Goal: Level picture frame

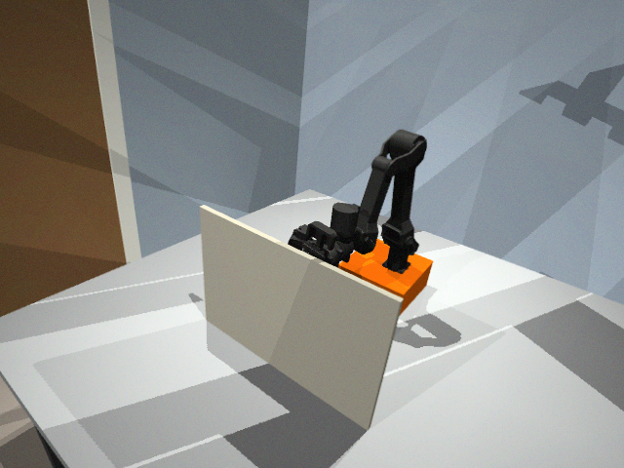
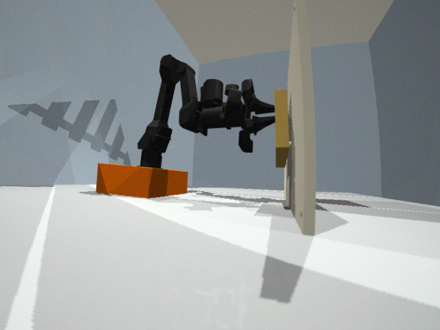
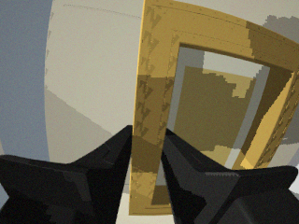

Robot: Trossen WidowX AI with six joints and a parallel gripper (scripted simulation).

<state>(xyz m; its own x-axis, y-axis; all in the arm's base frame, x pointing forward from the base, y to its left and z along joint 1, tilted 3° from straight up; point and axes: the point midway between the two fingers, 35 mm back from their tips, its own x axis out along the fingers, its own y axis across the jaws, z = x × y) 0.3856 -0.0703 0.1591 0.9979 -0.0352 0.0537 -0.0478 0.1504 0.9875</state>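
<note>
The yellow picture frame is 5 cm below my gripper tip. From my gripper tip the other things lie so: wall panel (2 cm ahead, 7 cm below).
</note>
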